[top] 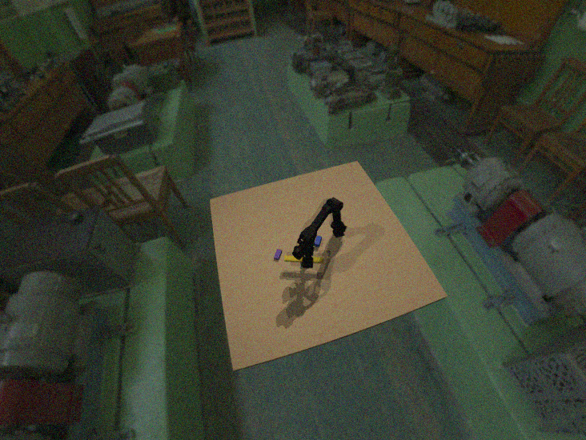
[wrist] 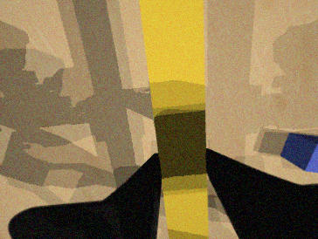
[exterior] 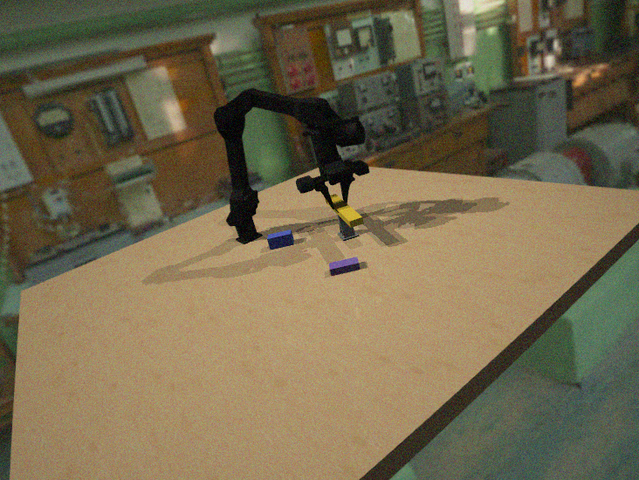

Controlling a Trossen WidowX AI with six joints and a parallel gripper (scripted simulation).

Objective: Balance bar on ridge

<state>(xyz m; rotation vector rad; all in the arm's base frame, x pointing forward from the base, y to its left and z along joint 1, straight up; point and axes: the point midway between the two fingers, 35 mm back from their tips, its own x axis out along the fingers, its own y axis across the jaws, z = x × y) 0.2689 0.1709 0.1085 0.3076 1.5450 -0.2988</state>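
The yellow bar is 3 cm ahead of my gripper tip and 1 cm to the right of it. From my gripper tip the other things lie so: blue block 11 cm behind, 14 cm to the right, 6 cm below; purple block 17 cm ahead, 14 cm to the right, 7 cm below.
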